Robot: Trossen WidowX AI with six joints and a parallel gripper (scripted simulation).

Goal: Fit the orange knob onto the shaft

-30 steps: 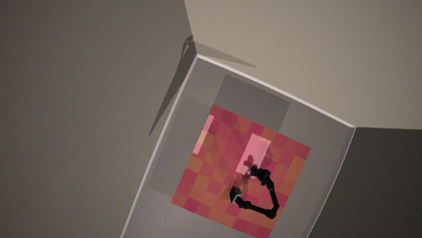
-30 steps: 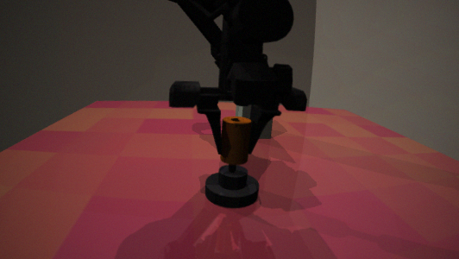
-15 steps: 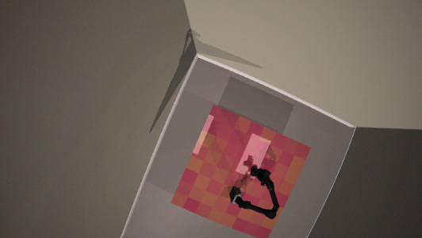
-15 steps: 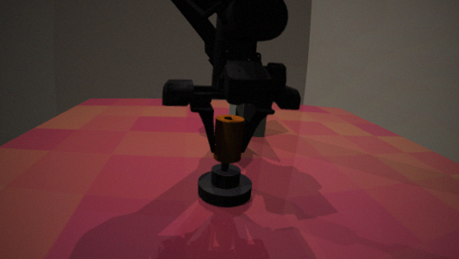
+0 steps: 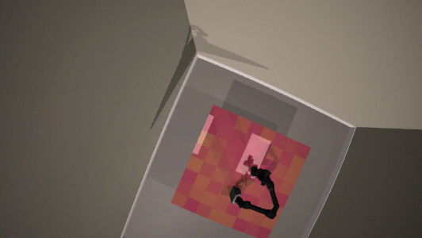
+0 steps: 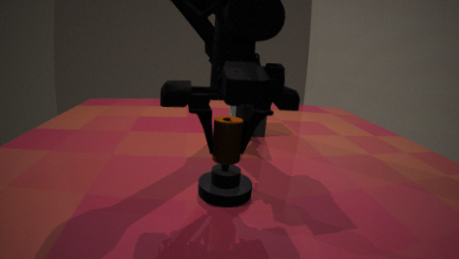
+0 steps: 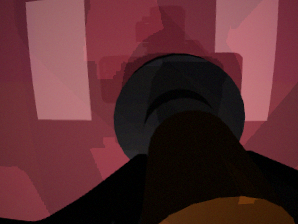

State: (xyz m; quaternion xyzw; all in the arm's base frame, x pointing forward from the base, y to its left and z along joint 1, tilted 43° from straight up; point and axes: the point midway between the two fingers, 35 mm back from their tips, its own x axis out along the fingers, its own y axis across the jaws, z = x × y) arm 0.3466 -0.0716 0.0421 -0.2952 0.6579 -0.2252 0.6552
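The orange knob is 2 cm above my gripper tip. Also, from my gripper tip: dark pedestal 4 cm below.
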